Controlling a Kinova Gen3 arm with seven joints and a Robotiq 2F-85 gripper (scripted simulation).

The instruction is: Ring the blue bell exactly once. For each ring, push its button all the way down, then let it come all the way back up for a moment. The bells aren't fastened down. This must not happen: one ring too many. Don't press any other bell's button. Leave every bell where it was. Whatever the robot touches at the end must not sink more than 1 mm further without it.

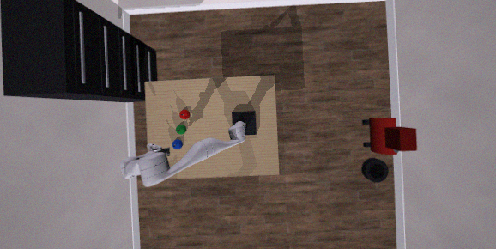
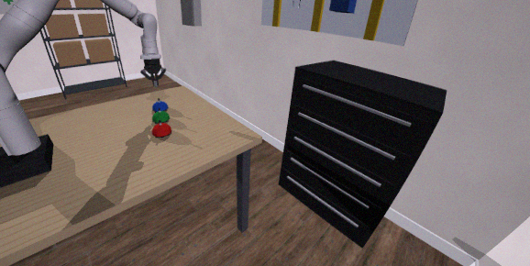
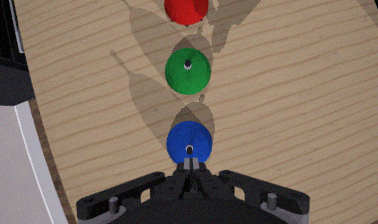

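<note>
Right now my hand is 11 cm above the blue bell. Round my hand: red bell (26 cm to the right, 11 cm below, 4 cm behind); then green bell (13 cm to the right, 11 cm below, 2 cm behind).
</note>
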